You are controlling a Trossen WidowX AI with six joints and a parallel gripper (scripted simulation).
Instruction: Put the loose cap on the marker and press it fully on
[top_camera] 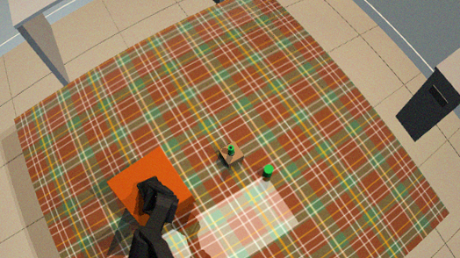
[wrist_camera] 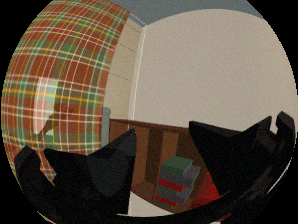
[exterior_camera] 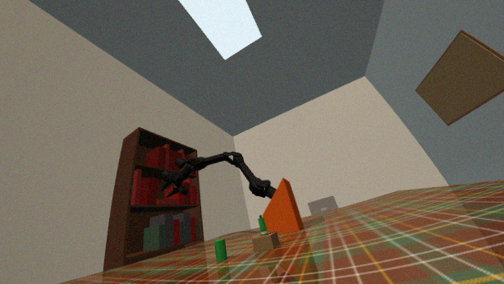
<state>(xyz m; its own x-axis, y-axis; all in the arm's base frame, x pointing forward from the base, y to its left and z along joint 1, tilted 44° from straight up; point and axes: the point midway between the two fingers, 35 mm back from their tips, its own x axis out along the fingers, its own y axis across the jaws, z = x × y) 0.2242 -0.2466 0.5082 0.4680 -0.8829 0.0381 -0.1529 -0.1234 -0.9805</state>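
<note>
The green cap lies 47 cm to the left of my gripper tip, 28 cm below it and 10 cm ahead of it. Round my gripper tip: brown holder block: 58 cm to the left, 29 cm below, 2 cm ahead.
</note>
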